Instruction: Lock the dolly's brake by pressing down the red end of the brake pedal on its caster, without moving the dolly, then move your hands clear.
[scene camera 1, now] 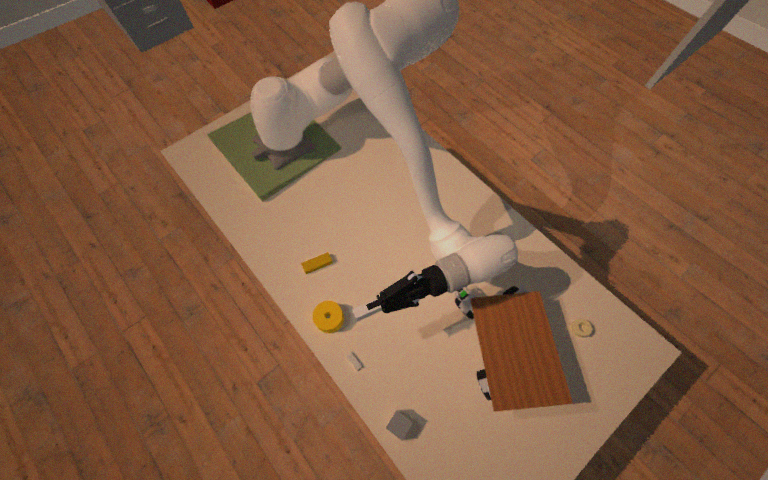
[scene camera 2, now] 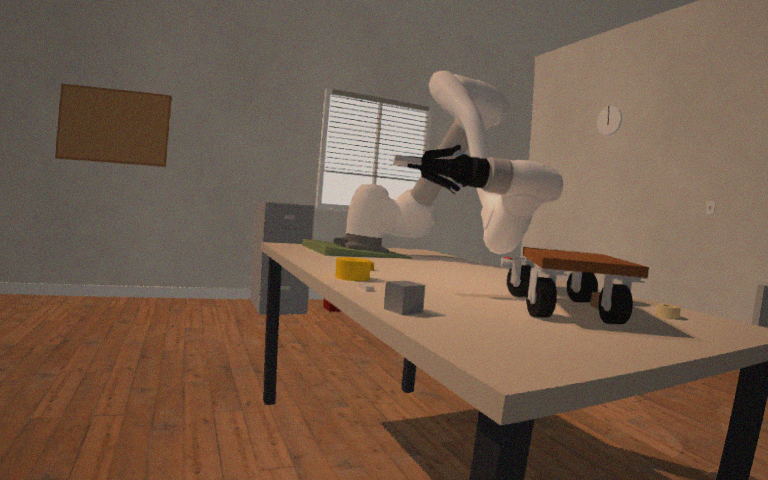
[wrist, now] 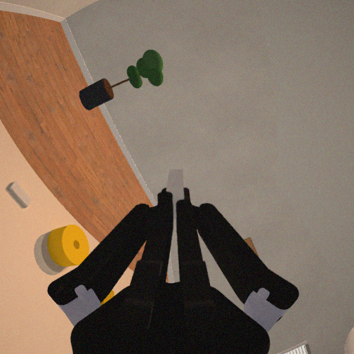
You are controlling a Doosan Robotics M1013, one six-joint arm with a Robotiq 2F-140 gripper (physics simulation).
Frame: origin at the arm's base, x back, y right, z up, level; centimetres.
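Seen in the pictures: gripper, between the fingertips: (scene camera 1: 354, 315) (scene camera 2: 394, 159); arm's base, origin of its link: (scene camera 1: 284, 144) (scene camera 2: 362, 248).
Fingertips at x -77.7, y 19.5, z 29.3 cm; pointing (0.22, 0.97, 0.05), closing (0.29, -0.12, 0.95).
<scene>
Offsets run from my fingertips to a thing's middle. "spot": to the spot under its first point.
The dolly (scene camera 1: 526, 350) (scene camera 2: 589, 261) stands upright on black wheels on the table, its wooden top level. The brake caster {dx -12.0, dy -31.9, dz -24.0 cm} (scene camera 1: 465, 305) (scene camera 2: 517, 280) is at the dolly's corner nearest the robot's base. In scene camera 2 the pedal's red end {spot: dx -6.2, dy -31.2, dz -22.3 cm} (scene camera 2: 506, 258) sticks out beside the top; its exact tilt is too small to tell. In scene camera 1 the pedal's green part {spot: dx -9.4, dy -31.8, dz -22.4 cm} (scene camera 1: 463, 293) shows, and the red end is hidden by the gripper. My gripper (scene camera 1: 362, 310) (scene camera 2: 404, 160) (wrist: 175, 180) is shut and empty, pointing sideways, high above the table and apart from the dolly.
A yellow disc {dx +11.3, dy +4.7, dz -28.6 cm} (scene camera 1: 320, 322) (scene camera 2: 352, 269) (wrist: 62, 247), yellow block {dx +29.3, dy -2.5, dz -30.0 cm} (scene camera 1: 317, 262), small pale block {dx -4.1, dy +6.1, dz -30.6 cm} (scene camera 1: 355, 361) (scene camera 2: 368, 288) (wrist: 18, 195) and grey cube {dx -25.7, dy +5.8, dz -28.5 cm} (scene camera 1: 402, 425) (scene camera 2: 404, 297) lie along one table side. A pale ring {dx -38.5, dy -55.6, dz -29.8 cm} (scene camera 1: 576, 329) (scene camera 2: 668, 313) lies beyond the dolly. A brown block {dx -28.0, dy -44.7, dz -29.5 cm} (scene camera 2: 594, 298) shows beneath it.
</scene>
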